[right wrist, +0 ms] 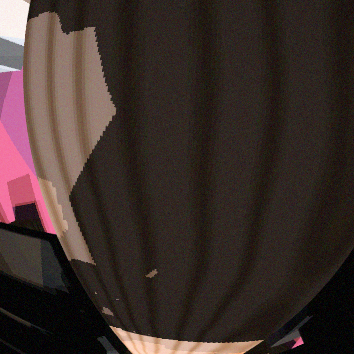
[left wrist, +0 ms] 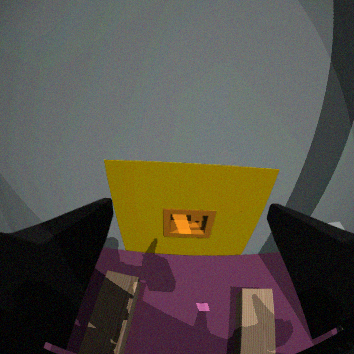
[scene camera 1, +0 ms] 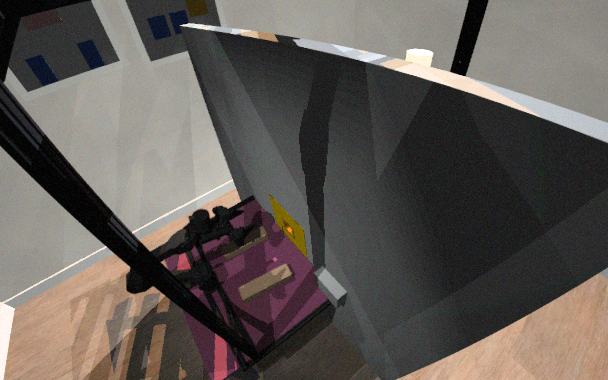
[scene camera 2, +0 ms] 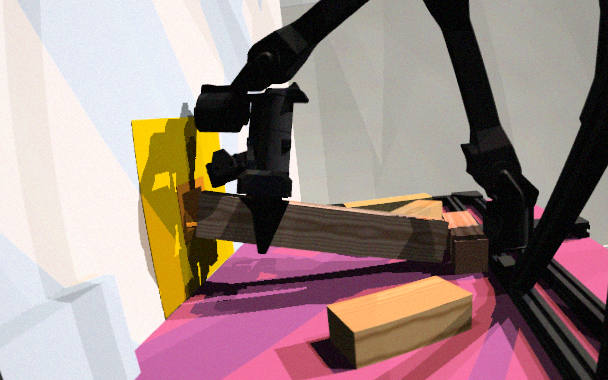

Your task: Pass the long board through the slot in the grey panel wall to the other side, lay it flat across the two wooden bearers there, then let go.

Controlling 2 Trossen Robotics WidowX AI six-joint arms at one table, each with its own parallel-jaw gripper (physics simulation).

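Places are measured from the left arm's base along level axes (x ahead, y left, z up), in centimetres.
Pixels of known places: left gripper, fingertip midpoint: [left wrist: 194, 210] [scene camera 1: 249, 217]; right gripper, fingertip midpoint: [scene camera 2: 262, 252]; left arm's base at its link origin: [scene camera 1: 210, 285]; right arm's base at its link origin: [scene camera 2: 509, 244].
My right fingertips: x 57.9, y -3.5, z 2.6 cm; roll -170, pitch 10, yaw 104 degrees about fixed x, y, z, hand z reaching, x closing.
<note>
Ahead of a thing's pixels: the offset from my right fingertips to its top centre. "*": to the spot under its first point.
The long board [scene camera 2: 320, 227] [right wrist: 225, 150] is held above the table in scene camera 2, its left end close to the orange-rimmed slot @(* dx -12.6, dy +4.7, dz +6.9 cm) [scene camera 2: 183, 200] [left wrist: 166, 225] and its right end lower. My right gripper [scene camera 2: 263, 247] is shut on the board near that left end; the board fills most of the right wrist view. The slot sits in a yellow plate @(* dx -14.7, dy +6.5, dz +13.0 cm) [scene camera 1: 280, 212] [left wrist: 140, 190] on the grey panel wall [scene camera 1: 400, 200] [left wrist: 200, 100]. My left gripper [left wrist: 194, 210] is open and empty, facing the slot, above two wooden bearers @(dx -36.7, dy -10.8, dz -0.7 cm) [scene camera 1: 265, 282] [left wrist: 257, 320], @(dx -34.1, dy +14.1, dz -0.7 cm) [left wrist: 112, 310].
In scene camera 2 a loose wooden block @(dx +17.2, dy -15.8, dz -0.7 cm) [scene camera 2: 400, 305] lies in front of the board. Another block @(dx +27.3, dy +7.1, dz -0.1 cm) [scene camera 2: 470, 255] stands by the board's right end. Black rails [scene camera 2: 555, 320] run along the right. A grey block @(* dx -17.9, dy -32.0, dz +5.5 cm) [scene camera 1: 330, 285] juts beside the wall near the right-hand bearer.
</note>
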